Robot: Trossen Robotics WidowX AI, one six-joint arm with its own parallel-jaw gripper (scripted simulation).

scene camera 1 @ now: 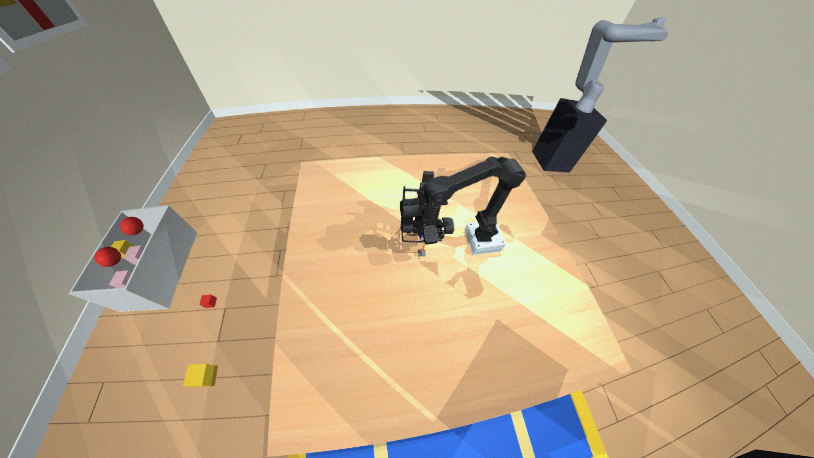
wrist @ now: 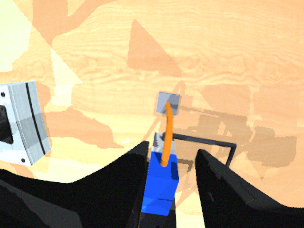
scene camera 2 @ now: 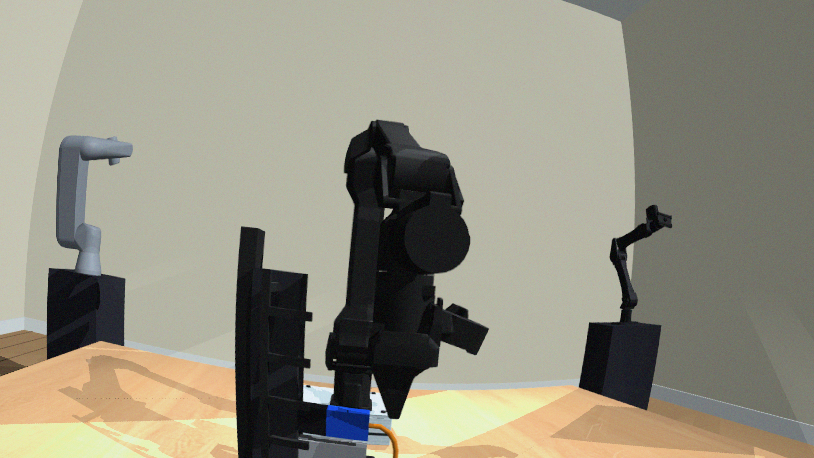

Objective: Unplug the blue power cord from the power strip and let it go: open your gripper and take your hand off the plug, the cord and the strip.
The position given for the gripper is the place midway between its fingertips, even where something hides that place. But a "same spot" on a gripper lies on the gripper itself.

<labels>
gripper: scene camera 1; wrist 172,151; scene camera 2
same spot on gripper: (scene camera 1: pixel 431 228) = (scene camera 2: pixel 444 310)
</labels>
